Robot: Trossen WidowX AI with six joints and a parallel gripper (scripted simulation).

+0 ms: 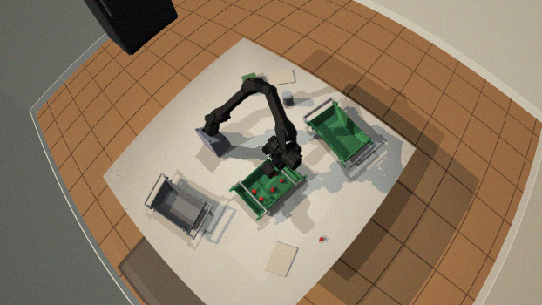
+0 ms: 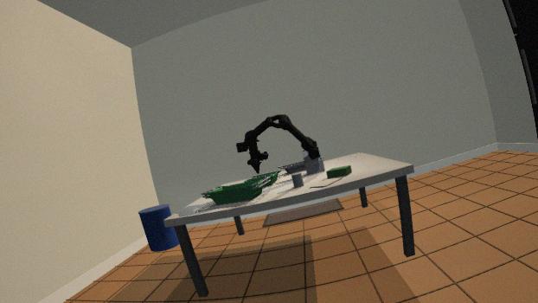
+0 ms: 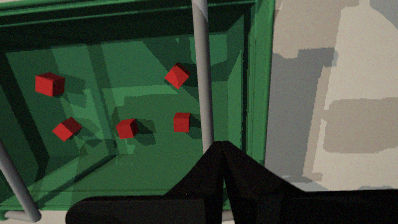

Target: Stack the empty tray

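My gripper tip is 43 cm to the left of the grey tray, 34 cm past it and 5 cm above it. Also, from my gripper tip: green block: 44 cm behind, 34 cm to the left, 7 cm below; then grey cylinder: 35 cm to the left, 20 cm behind, 5 cm below; then red block: 32 cm ahead, 18 cm to the right, 8 cm below.
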